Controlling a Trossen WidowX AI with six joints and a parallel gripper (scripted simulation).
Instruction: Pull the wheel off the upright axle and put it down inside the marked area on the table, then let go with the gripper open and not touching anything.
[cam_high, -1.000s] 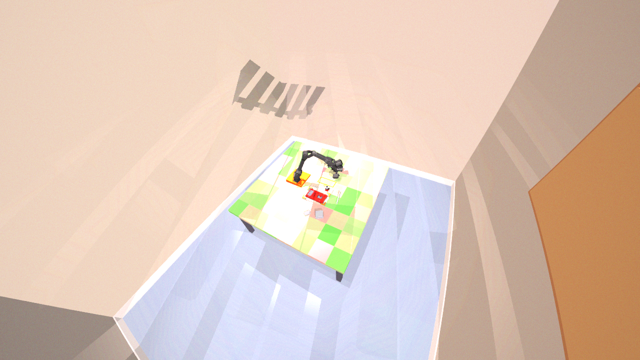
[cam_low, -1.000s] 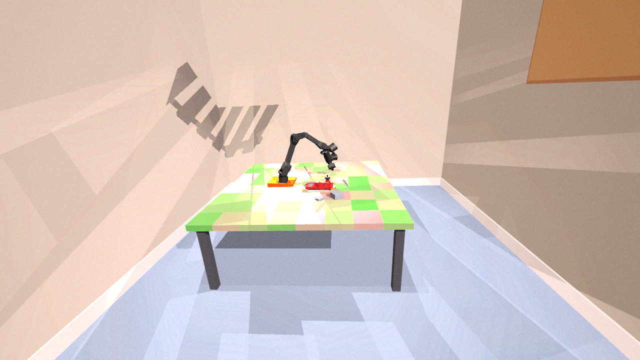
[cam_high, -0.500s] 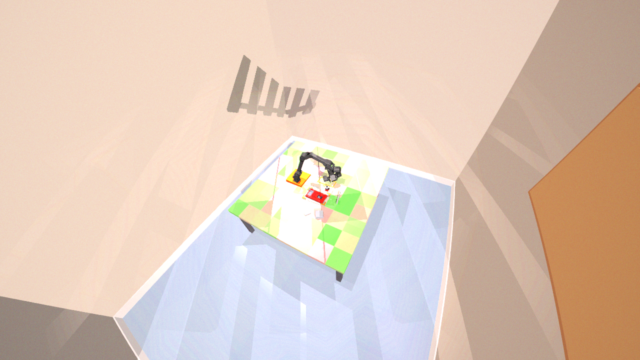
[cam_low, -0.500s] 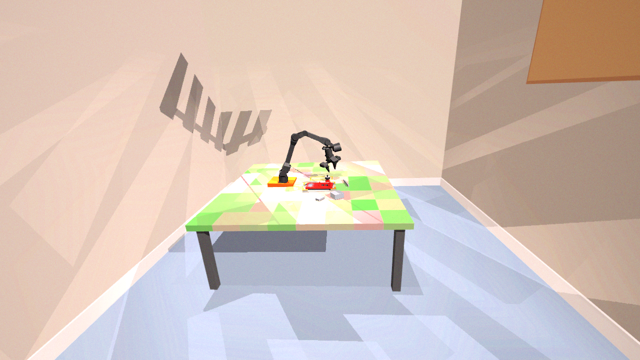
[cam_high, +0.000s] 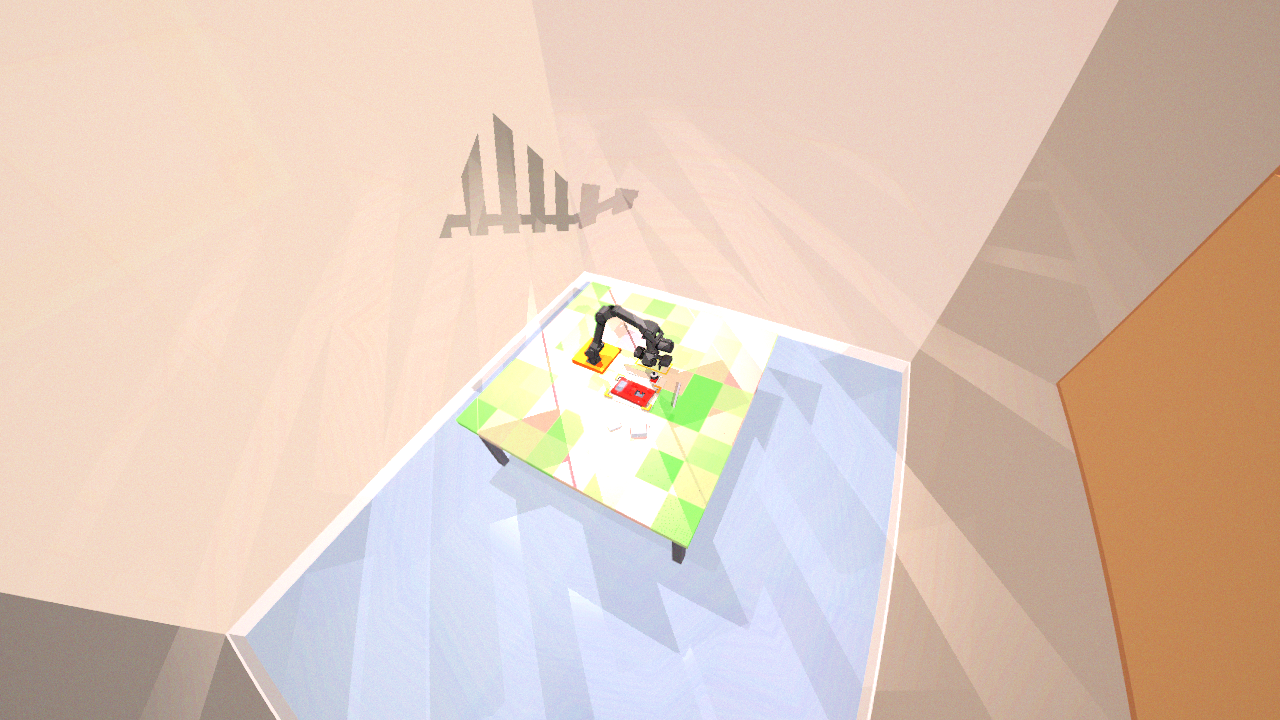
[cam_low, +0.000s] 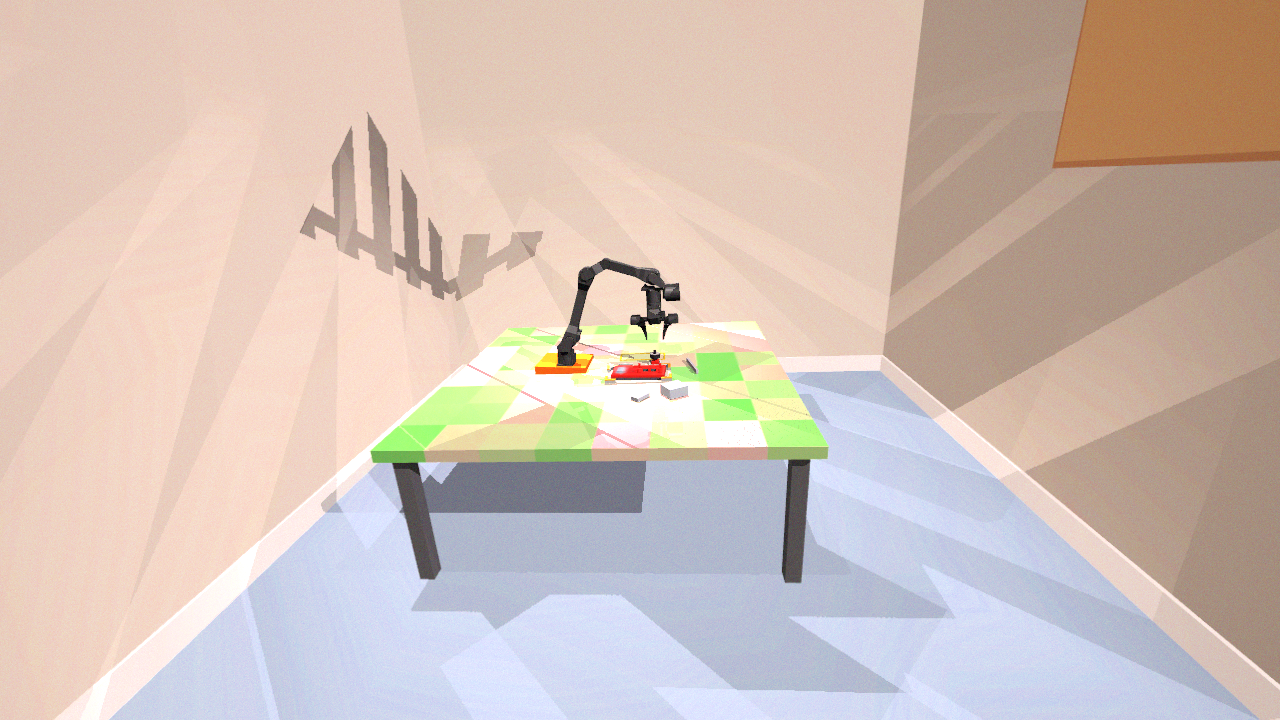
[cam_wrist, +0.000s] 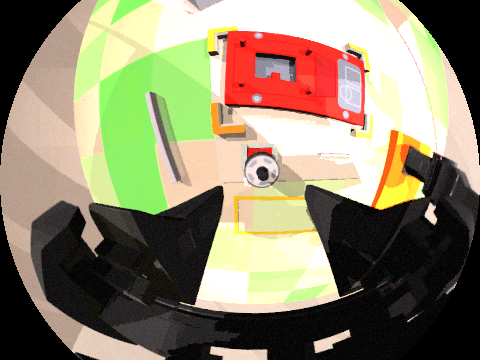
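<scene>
My gripper tip is now 10 mm to the right of the dark wheel and 70 mm above it. Round my gripper tip: thin pale stick (150 mm ahead, 30 mm to the right, 100 mm below).
</scene>
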